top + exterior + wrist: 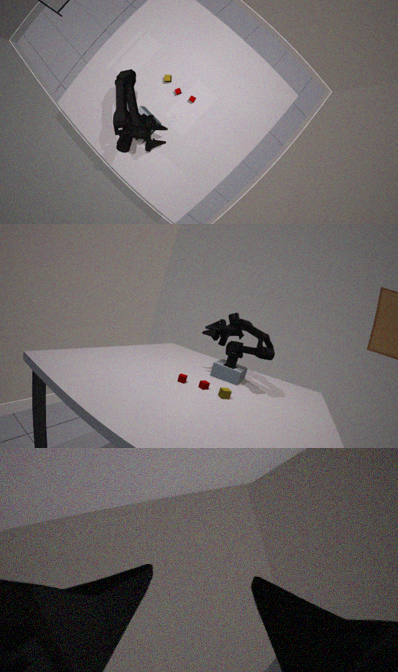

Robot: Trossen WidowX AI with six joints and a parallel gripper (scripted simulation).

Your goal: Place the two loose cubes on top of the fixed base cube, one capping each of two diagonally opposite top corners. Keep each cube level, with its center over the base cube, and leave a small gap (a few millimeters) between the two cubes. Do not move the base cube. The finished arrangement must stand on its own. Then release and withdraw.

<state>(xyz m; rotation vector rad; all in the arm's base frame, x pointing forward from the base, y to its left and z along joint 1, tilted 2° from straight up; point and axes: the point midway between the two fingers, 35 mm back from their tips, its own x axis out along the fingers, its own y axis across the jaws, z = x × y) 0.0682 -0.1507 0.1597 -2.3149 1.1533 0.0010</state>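
The yellow cube is 280 mm to the left of my gripper tip, 220 mm below it and 190 mm ahead of it.
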